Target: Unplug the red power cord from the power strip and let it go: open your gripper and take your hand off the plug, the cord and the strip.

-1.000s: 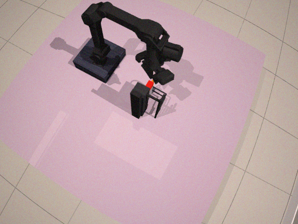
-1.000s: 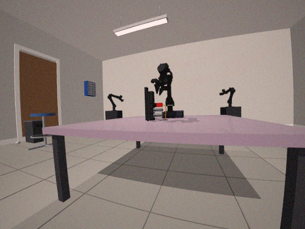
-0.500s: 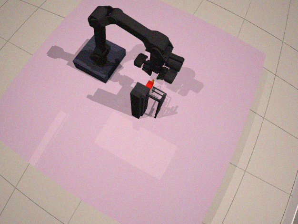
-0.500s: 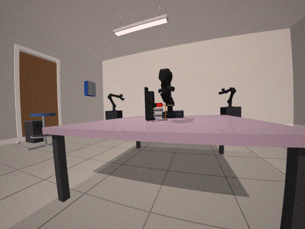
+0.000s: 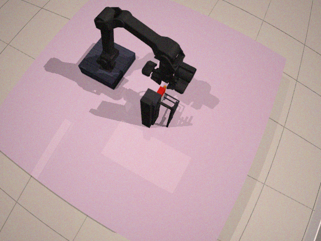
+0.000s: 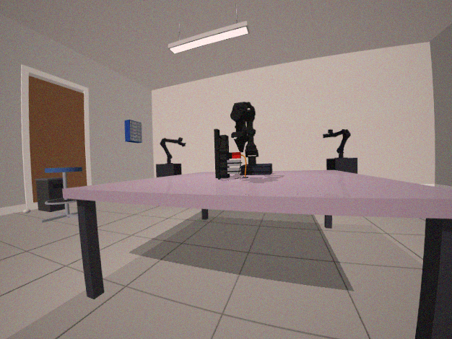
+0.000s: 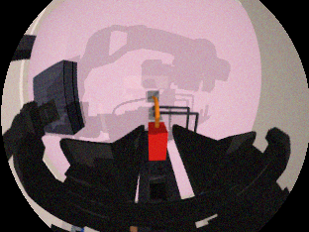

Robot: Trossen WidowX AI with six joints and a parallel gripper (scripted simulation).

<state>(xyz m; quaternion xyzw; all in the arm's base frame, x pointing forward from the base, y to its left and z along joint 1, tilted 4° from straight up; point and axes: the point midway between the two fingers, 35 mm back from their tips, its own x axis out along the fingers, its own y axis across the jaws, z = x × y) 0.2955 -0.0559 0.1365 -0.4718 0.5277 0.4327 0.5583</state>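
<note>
The red plug lies 50 mm to the right of my gripper tip, 10 mm below it and 10 mm behind it.
</note>
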